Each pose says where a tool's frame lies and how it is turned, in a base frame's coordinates. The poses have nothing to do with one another.
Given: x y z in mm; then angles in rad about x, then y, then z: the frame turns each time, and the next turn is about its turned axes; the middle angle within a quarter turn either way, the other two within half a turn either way.
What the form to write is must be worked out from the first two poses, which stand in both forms.
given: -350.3 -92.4 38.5 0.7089 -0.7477 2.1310
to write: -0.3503 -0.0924 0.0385 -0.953 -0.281 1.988
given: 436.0 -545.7 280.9 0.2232 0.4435 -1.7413
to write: 0.4360 -0.5457 0.2809 -0.472 0.148 -1.726
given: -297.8 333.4 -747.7 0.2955 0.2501 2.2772
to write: -0.2978 0.3334 -0.7477 -0.010 -0.385 2.316
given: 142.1 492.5 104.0 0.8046 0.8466 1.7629
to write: 0.1421 0.4925 0.1040 0.681 -0.938 1.786
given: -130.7 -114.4 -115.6 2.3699 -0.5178 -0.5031
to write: -0.1307 -0.1144 -0.1156 2.527 0.704 0.057
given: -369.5 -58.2 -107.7 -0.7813 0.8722 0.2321
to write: -0.3695 -0.0582 -0.1077 -0.887 0.763 -0.524
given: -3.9 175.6 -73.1 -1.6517 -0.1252 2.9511
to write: -0.0039 0.1756 -0.0731 1.652 0.180 -3.001
